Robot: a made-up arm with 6 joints.
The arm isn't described. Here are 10 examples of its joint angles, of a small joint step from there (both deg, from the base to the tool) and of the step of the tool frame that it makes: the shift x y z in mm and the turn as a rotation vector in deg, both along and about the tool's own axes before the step.
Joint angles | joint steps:
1: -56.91 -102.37 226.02 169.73 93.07 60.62 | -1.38 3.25 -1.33 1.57 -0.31 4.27
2: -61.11 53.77 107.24 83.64 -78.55 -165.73 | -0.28 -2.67 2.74 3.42 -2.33 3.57
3: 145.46 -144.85 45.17 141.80 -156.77 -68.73 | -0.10 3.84 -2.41 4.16 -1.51 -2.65
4: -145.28 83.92 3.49 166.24 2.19 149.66 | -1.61 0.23 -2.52 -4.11 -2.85 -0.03
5: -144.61 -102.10 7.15 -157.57 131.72 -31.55 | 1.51 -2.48 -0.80 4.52 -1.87 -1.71
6: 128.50 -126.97 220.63 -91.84 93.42 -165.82 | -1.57 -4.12 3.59 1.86 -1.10 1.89
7: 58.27 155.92 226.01 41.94 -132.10 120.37 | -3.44 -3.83 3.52 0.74 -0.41 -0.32
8: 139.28 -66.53 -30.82 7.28 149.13 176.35 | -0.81 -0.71 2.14 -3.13 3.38 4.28
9: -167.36 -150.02 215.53 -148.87 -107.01 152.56 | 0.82 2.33 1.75 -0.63 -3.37 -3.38
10: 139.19 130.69 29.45 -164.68 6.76 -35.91 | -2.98 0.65 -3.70 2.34 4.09 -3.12
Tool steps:
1: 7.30 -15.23 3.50 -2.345 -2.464 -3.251
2: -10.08 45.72 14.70 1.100 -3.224 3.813
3: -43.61 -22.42 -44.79 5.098 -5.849 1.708
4: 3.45 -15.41 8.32 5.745 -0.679 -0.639
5: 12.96 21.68 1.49 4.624 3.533 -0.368
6: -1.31 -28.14 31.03 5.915 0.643 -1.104
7: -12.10 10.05 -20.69 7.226 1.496 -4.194
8: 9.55 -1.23 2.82 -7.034 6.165 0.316
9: 13.25 2.96 13.82 4.099 -3.356 0.739
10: 3.66 21.27 17.68 3.378 -7.594 3.348
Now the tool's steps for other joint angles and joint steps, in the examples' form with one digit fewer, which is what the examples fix.
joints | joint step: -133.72 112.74 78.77 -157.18 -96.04 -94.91 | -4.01 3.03 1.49 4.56 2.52 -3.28
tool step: -52.8 -1.4 -29.8 1.14 -1.84 5.56
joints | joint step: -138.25 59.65 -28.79 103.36 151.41 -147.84 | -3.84 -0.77 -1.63 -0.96 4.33 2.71
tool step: -12.1 3.8 -33.7 -6.63 2.10 4.88
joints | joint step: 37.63 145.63 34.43 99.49 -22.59 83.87 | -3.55 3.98 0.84 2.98 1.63 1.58
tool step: 28.8 -6.4 37.2 -2.35 -3.05 -3.31
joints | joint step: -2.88 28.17 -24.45 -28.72 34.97 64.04 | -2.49 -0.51 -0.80 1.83 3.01 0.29
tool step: -2.6 -14.2 -11.6 -1.04 -0.36 -3.66
